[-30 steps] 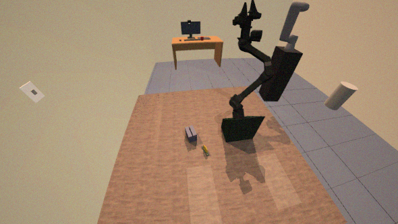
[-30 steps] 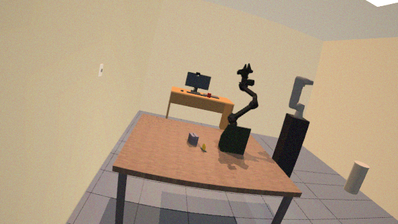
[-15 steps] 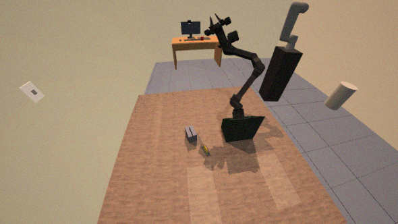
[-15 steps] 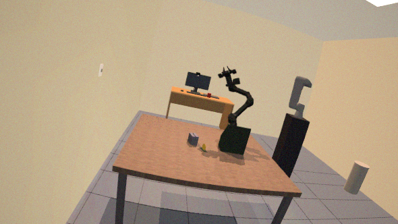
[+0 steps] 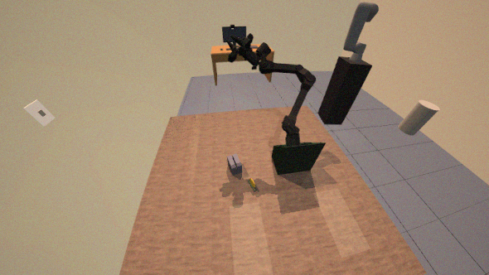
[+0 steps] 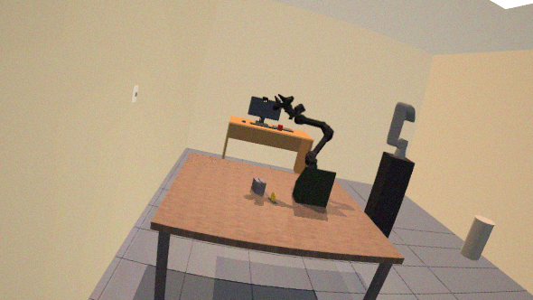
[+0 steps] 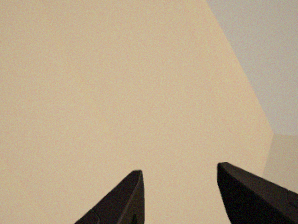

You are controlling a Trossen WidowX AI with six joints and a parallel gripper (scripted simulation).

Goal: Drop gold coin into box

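The gold coin lies 59 cm below my gripper tip, 54 cm to the left of it and 13 cm behind it.
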